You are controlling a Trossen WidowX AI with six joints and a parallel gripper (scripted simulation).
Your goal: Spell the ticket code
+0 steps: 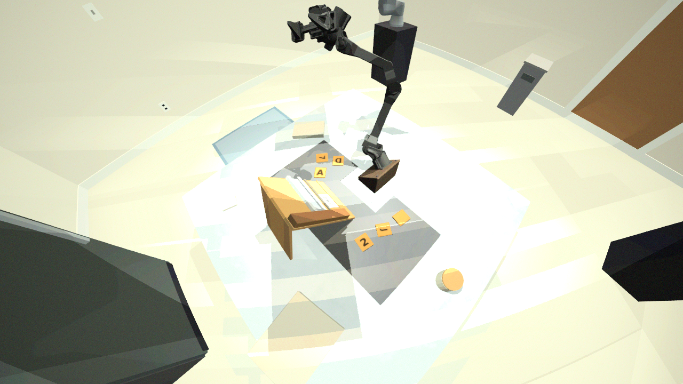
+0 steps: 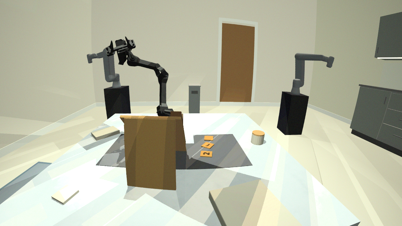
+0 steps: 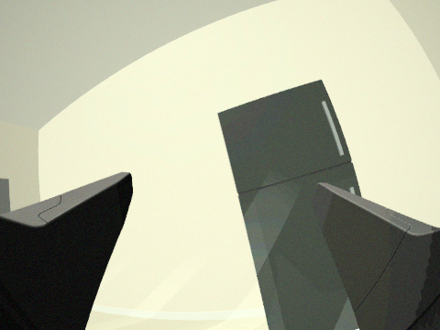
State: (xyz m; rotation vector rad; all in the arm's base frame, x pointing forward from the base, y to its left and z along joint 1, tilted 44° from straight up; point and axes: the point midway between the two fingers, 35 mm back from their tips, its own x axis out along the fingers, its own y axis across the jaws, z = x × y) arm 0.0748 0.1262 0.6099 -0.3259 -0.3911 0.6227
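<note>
Right now my gripper tip is 160 mm short of the white ticket, 310 mm to the right of it and 550 mm above it. Also, from my gripper tip: grey mat (60 mm ahead, 340 mm to the left, 620 mm below); pale pad (540 mm ahead, 30 mm to the right, 620 mm below); round tan-lidded canister (840 mm to the left, 590 mm below).
</note>
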